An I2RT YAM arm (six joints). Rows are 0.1 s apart.
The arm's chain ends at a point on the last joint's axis. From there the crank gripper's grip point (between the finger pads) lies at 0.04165 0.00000 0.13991 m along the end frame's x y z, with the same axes.
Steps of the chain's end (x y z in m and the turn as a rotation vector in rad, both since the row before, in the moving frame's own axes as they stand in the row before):
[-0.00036, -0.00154, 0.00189, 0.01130, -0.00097, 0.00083]
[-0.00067, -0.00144, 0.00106, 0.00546, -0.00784, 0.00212]
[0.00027, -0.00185, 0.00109, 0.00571, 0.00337, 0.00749]
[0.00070, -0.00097, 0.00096, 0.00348, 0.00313, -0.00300]
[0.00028, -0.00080, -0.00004, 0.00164, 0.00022, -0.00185]
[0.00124, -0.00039, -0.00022, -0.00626, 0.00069, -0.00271]
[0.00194, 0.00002, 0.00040, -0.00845, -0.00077, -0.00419]
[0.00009, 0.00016, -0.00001, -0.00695, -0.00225, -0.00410]
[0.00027, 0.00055, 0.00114, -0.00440, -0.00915, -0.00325]
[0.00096, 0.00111, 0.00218, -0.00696, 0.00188, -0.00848]
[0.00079, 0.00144, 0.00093, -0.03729, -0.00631, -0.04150]
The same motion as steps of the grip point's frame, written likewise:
[-0.00050, -0.00309, 0.00192, 0.01130, -0.00097, 0.00083]
[-0.00177, -0.00212, 0.00138, 0.00546, -0.00784, 0.00212]
[0.00074, -0.00233, 0.00095, 0.00571, 0.00337, 0.00749]
[0.00114, -0.00158, 0.00083, 0.00348, 0.00313, -0.00300]
[0.00031, -0.00111, -0.00005, 0.00164, 0.00022, -0.00185]
[0.00134, 0.00037, -0.00025, -0.00626, 0.00069, -0.00271]
[0.00183, 0.00103, 0.00043, -0.00845, -0.00077, -0.00419]
[-0.00022, 0.00096, 0.00008, -0.00695, -0.00225, -0.00410]
[-0.00101, 0.00103, 0.00151, -0.00440, -0.00915, -0.00325]
[0.00123, 0.00173, 0.00210, -0.00696, 0.00188, -0.00848]
[-0.00002, 0.00495, 0.00112, -0.03729, -0.00631, -0.04150]

